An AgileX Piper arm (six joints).
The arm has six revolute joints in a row. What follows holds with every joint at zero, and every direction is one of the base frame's. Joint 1 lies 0.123 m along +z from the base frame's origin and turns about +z. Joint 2 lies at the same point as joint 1 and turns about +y. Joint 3 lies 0.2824 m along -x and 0.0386 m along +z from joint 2 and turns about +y. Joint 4 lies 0.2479 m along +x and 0.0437 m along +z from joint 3 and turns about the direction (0.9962, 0, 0.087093). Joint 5 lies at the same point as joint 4 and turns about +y. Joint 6 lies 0.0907 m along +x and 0.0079 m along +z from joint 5 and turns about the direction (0.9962, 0, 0.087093). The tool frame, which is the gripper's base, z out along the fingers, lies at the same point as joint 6; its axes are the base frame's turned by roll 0, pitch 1.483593 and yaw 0 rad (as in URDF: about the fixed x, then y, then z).
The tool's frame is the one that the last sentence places.
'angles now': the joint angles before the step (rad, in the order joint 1, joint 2, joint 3, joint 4, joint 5, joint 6). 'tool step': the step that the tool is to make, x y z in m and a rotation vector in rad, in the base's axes. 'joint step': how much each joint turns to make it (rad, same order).
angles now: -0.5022 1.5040 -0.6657 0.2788 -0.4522 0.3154
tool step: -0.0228 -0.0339 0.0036 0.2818 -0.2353 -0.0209
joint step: -0.2237 0.0002 -0.0002 -0.6560 -0.0543 0.8771
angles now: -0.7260 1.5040 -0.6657 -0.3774 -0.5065 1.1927
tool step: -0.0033 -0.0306 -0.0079 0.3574 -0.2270 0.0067
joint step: -0.1475 0.1005 -0.0610 -0.3684 -0.1689 0.6654
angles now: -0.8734 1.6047 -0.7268 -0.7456 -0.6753 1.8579
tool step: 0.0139 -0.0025 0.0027 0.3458 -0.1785 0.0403
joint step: -0.0041 0.0512 -0.0587 -0.1318 -0.0999 0.4708
